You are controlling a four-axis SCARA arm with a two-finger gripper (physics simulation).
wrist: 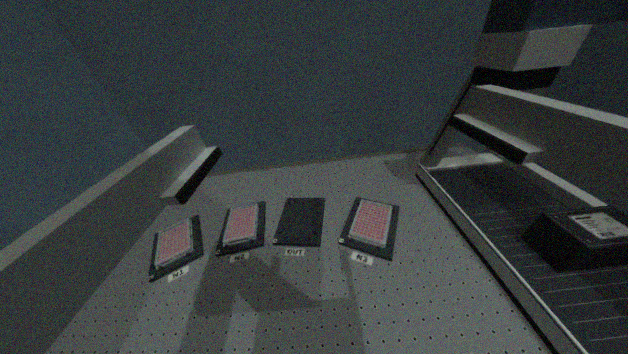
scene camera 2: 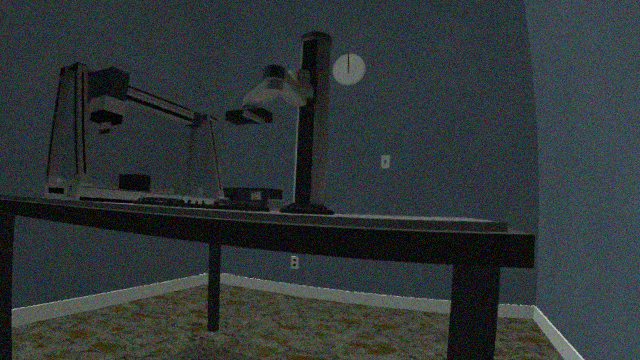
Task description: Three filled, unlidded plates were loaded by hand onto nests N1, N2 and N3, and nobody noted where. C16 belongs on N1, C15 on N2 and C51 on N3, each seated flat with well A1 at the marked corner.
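Frame: origin at the arm's base, x back, y left, z down, level; metres.
Where they show: gripper, fingertip midpoint: (wrist: 331, 122) (scene camera 2: 225, 114).
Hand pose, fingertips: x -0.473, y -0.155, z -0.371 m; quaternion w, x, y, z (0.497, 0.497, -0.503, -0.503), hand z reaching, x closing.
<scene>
Things, the pixels of their centre, and the offset from my fingertips. "spot": a spot on its surface instead.
- nest N1, body centre: (scene camera 2: 304, 209) (wrist: 176, 242) dx -0.188, dy +0.431, dz +0.347 m
- nest N2, body centre: (scene camera 2: 239, 206) (wrist: 243, 224) dx -0.231, dy +0.253, dz +0.347 m
- nest N3, body centre: (wrist: 371, 222) (scene camera 2: 160, 202) dx -0.194, dy -0.098, dz +0.347 m
- dark OUT nest, body centre: (wrist: 301, 217) (scene camera 2: 193, 204) dx -0.234, dy +0.085, dz +0.347 m
- black box, surface spot: (wrist: 560, 242) spot: dx -0.048, dy -0.360, dz +0.261 m
- hanging head, body centre: (wrist: 510, 75) (scene camera 2: 106, 118) dx -0.265, dy -0.361, dz +0.049 m
My gripper (scene camera 2: 249, 116) (wrist: 331, 122) is open and empty, high above the table; its fingers stand wide apart in the wrist view. Three pink-filled, unlidded plates lie beyond and below the fingers there: one plate (wrist: 174, 243) on nest N1 (wrist: 197, 247), one plate (wrist: 241, 223) on nest N2 (wrist: 261, 227), and one plate (wrist: 371, 222) on nest N3 (wrist: 392, 235). All look flat, but small tilts cannot be told. The dark OUT nest (wrist: 301, 221) is empty, between N2 and N3. No plate identity codes or A1 marks are readable.
A metal rail (wrist: 500, 255) edges a dark ribbed deck at the right, where a black box (wrist: 560, 242) with a white label stands. A gantry (scene camera 2: 80, 125) with a hanging head (scene camera 2: 106, 117) spans the table's left part. The arm's column (scene camera 2: 314, 125) stands on the table (scene camera 2: 400, 225).
</scene>
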